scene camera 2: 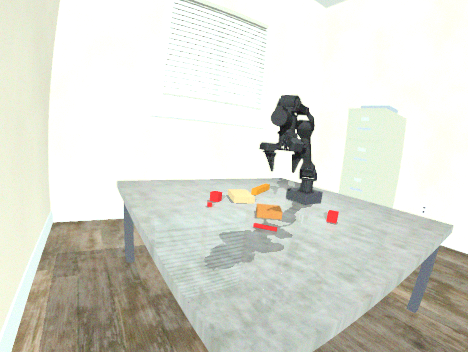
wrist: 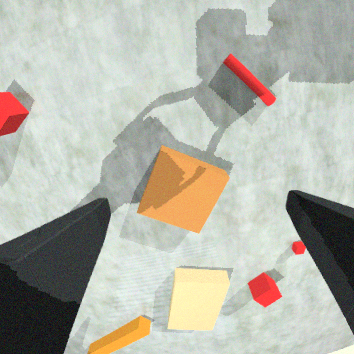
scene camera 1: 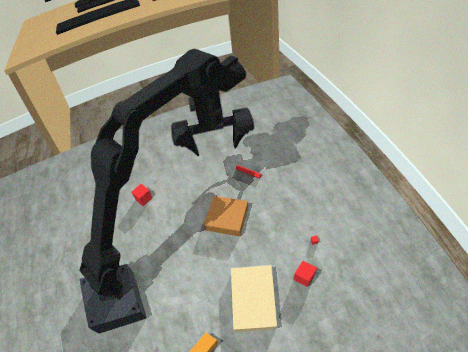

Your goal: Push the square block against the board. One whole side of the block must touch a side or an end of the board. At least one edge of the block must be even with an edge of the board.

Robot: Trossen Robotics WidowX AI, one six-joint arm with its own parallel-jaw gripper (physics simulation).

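Places are measured from the arm's base along level axes (x right, y ahead, z up), in centimetres.
Pixels of known places: gripper, between the fingertips: (scene camera 2: 282,172) (wrist: 198,202) (scene camera 1: 216,151); arm's base, origin of its link: (scene camera 2: 306,191) (scene camera 1: 109,287).
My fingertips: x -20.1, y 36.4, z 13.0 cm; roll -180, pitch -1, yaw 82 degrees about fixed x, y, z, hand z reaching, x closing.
Ahead of a thing's pixels: the offset from my fingertips to its middle.
The square block @(dx +7.5, dy -1.8, dz -17.2 cm) (scene camera 1: 226,215) (scene camera 2: 269,211) (wrist: 184,190) is orange-brown and lies flat on the table. The board @(dx +32.6, dy -3.6, dz -17.2 cm) (scene camera 1: 254,298) (scene camera 2: 241,196) (wrist: 198,302) is a pale yellow rectangle lying flat. A gap of table separates block and board, and the block is turned at an angle to the board. My gripper (scene camera 1: 217,151) (scene camera 2: 282,171) (wrist: 198,202) is open and empty. It hangs high above the table, beyond the block on the side away from the board in the first scene view.
A red stick @(dx -5.5, dy +9.4, dz -17.9 cm) (scene camera 1: 248,171) (scene camera 2: 265,227) (wrist: 249,80) lies beyond the block. One red cube @(dx -8.5, dy -23.2, dz -16.7 cm) (scene camera 1: 142,194) (scene camera 2: 332,216) (wrist: 11,114) lies off to one side. Another red cube @(dx +31.7, dy +10.2, dz -16.7 cm) (scene camera 1: 305,273) (scene camera 2: 216,196) (wrist: 265,289) and a tiny one @(dx +23.5, dy +17.0, dz -17.9 cm) (scene camera 1: 314,240) (scene camera 2: 209,204) (wrist: 298,247) lie beside the board. An orange bar @(dx +44.8, dy -25.0, dz -17.1 cm) (scene camera 1: 204,343) (scene camera 2: 260,189) (wrist: 120,335) lies near the board.
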